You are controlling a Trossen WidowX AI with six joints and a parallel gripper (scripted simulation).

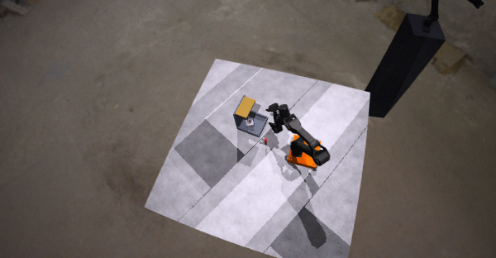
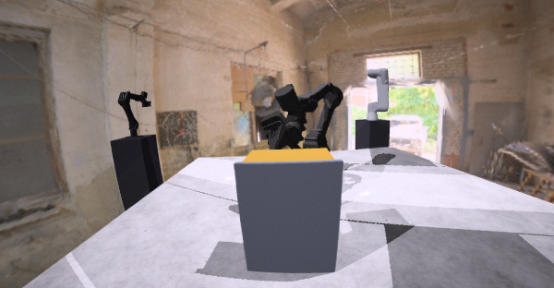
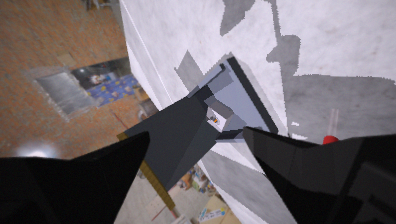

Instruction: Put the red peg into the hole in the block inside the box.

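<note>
My gripper tip is 130 mm to the right of the red peg, 110 mm above it and 10 mm past it. Round my gripper tip: back wall: 190 mm ahead, 40 mm below, 30 mm to the right; then roof: 140 mm ahead, 60 mm above, 20 mm to the right.
</note>
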